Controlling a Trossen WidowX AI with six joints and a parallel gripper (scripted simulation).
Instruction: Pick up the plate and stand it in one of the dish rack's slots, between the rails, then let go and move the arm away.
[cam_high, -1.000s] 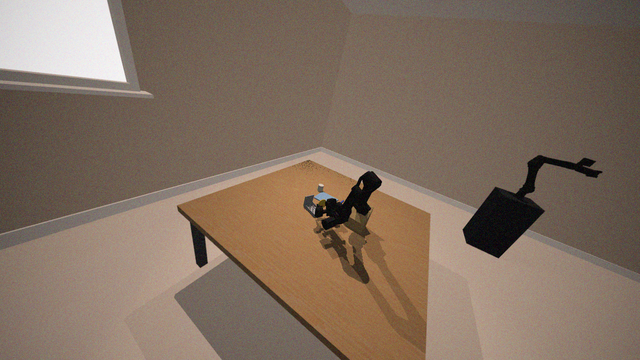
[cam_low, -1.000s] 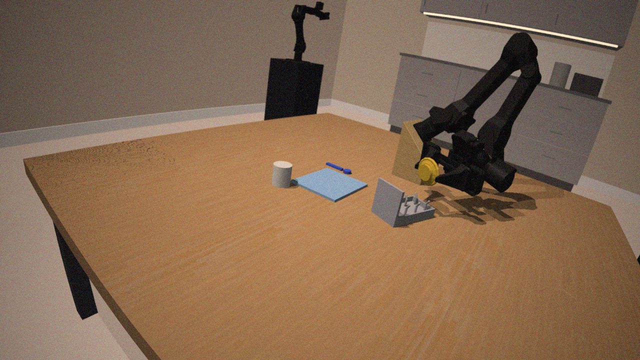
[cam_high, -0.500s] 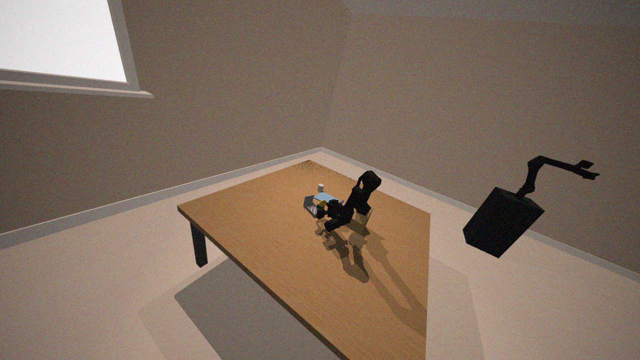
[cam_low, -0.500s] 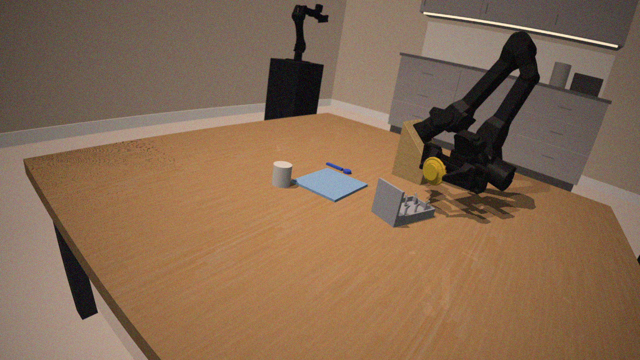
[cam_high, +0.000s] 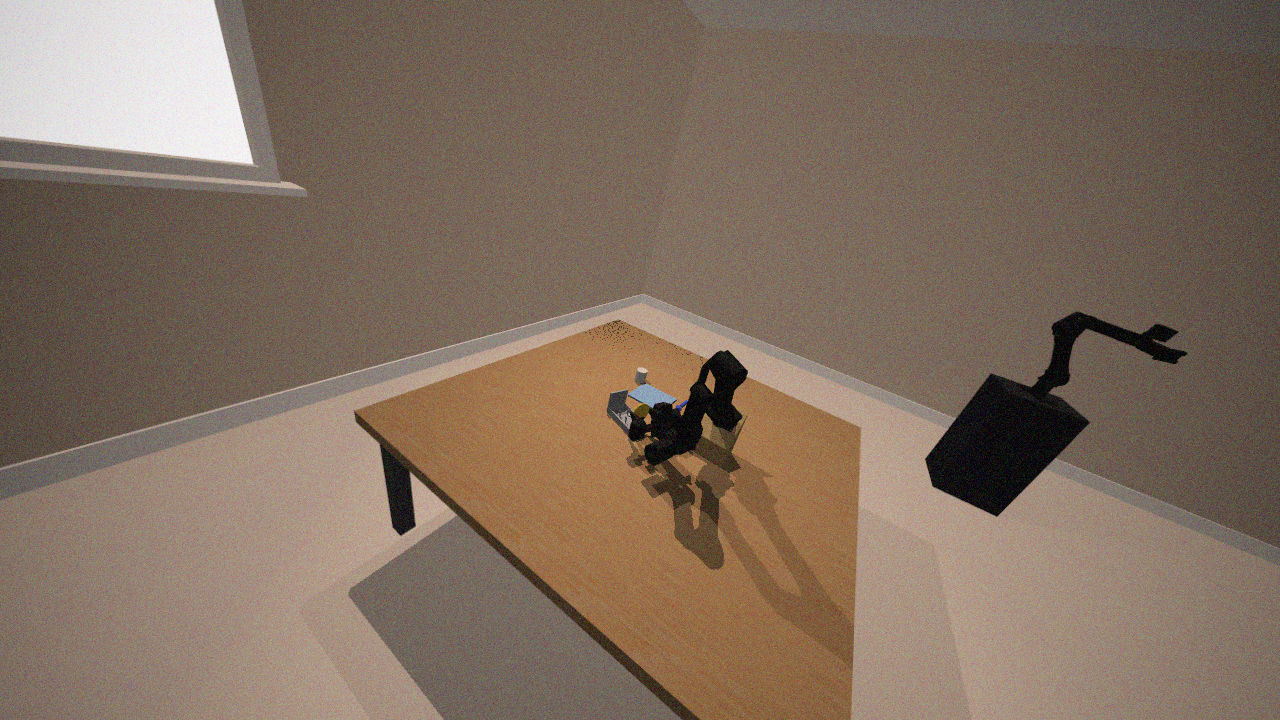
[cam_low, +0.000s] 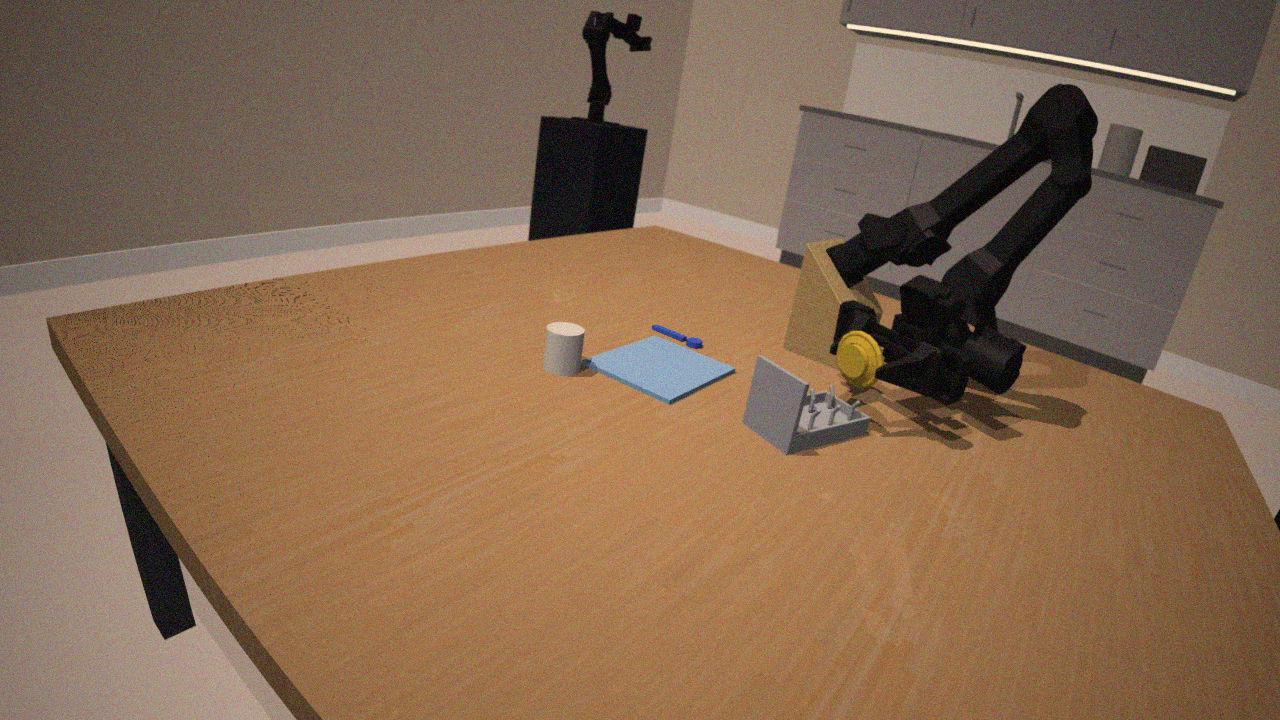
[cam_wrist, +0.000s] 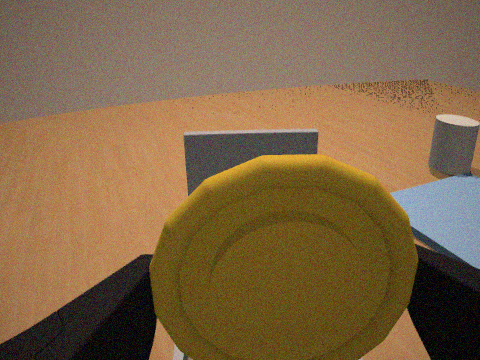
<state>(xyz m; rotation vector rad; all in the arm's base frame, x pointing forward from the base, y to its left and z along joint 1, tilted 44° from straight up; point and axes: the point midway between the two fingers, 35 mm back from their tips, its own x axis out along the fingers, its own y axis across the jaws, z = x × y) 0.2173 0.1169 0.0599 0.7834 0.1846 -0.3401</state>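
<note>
My gripper tip is now 5 cm short of the grey dish rack, 5 cm above it and 2 cm to the left of it. Round my gripper tip: blue utensil (26 cm to the right, 7 cm below, 6 cm behind); yellow plate (1 cm behind); blue mat (22 cm to the right, 7 cm below, 5 cm ahead).
</note>
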